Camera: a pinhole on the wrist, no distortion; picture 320 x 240 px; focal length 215.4 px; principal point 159.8 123.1 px. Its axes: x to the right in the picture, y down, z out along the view. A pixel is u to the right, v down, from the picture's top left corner.
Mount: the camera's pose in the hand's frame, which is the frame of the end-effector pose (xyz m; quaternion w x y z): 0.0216 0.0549 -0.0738 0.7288 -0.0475 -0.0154 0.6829
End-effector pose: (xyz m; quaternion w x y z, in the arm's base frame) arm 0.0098 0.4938 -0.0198 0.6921 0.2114 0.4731 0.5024
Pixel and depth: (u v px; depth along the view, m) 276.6 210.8 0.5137
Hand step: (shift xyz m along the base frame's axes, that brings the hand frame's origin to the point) 0.1591 0.0343 0.5668
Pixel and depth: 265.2 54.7 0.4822
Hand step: 0.2120 0.3302 0.3578
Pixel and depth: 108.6 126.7 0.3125
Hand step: 0.2091 0.0281 0.1151
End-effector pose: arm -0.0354 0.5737 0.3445 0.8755 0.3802 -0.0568 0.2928
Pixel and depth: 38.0 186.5 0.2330
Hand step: -0.0090 -0.1784 0.0480
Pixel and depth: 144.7 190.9 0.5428
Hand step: -0.1371 -0.3803 0.2890
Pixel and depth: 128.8 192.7 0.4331
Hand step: -0.1008 -0.3054 0.2074
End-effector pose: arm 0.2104 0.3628 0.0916 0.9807 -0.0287 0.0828 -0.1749
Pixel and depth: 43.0 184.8 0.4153
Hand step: -0.1266 -0.0725 0.3677
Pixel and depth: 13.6 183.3 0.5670
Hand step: -0.2090 -0.1863 0.5418
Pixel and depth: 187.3 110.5 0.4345
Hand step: 0.1173 0.1268 0.3400
